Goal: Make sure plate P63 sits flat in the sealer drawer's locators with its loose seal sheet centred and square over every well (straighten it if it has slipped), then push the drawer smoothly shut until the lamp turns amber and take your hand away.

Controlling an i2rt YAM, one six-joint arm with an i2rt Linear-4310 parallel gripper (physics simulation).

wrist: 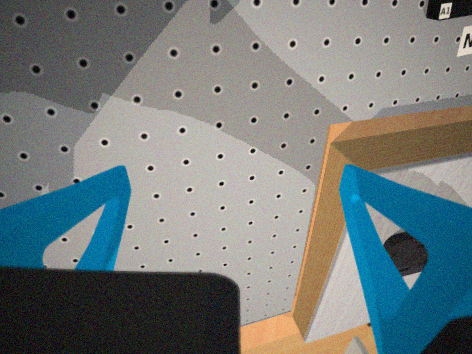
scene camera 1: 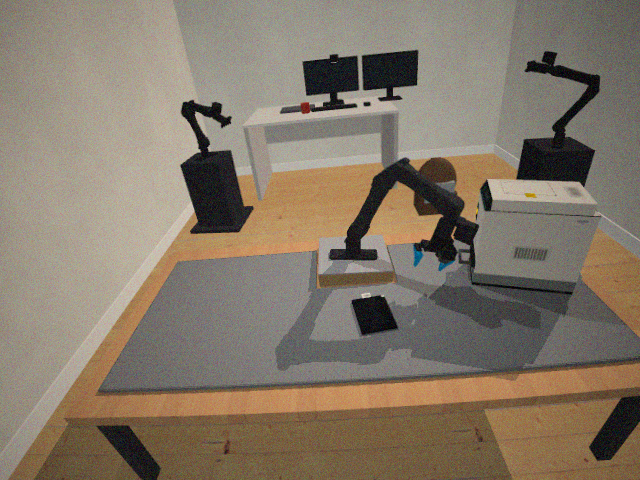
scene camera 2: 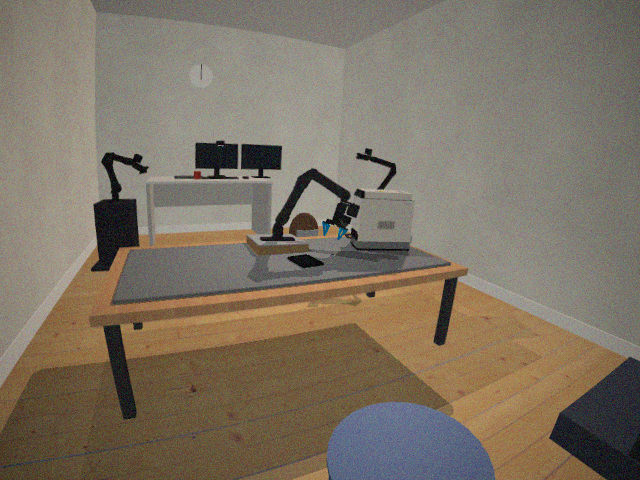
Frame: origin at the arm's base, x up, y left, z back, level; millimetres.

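Where they show: gripper, fingertip midpoint: (wrist: 235, 177) (scene camera 1: 426, 268) (scene camera 2: 331, 238); arm's base, link origin: (scene camera 1: 353, 255) (scene camera 2: 277, 239).
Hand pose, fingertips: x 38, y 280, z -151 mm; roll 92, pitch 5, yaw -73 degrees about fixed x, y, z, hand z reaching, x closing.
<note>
Each offset is from my fingertips to the top centre of the thing. "spot": to the spot under its first point. Level surfaces: height alone.
The sealer {dx +275, dy +354, dz +52 mm} (scene camera 1: 537, 242) (scene camera 2: 387, 219) is a white box with a grey base, standing at the right of the mat. A small dark loop, looking like the drawer's handle {spot: dx -14, dy +167, dz +126 mm} (scene camera 1: 464, 251), sticks out low on its left side. The front face is turned away, so how far the drawer is in and the lamp's colour cannot be told. Plate P63 and its seal sheet do not show in any view. My gripper (scene camera 1: 430, 265) (scene camera 2: 333, 235) (wrist: 235, 177) is open and empty, blue fingers wide apart, above the mat to the left of the handle and apart from the sealer.
A black flat tray {dx -61, dy -202, dz -162 mm} (scene camera 1: 374, 315) (scene camera 2: 305, 260) (wrist: 452, 9) lies on the grey mat {dx -79 mm} (scene camera 1: 206, 330) (scene camera 2: 180, 273) (wrist: 200, 160). The arm's wood-sided base block (scene camera 1: 356, 279) (scene camera 2: 281, 249) (wrist: 320, 250) stands at the mat's back edge. A brown round-backed chair (scene camera 1: 438, 167) is behind the table.
</note>
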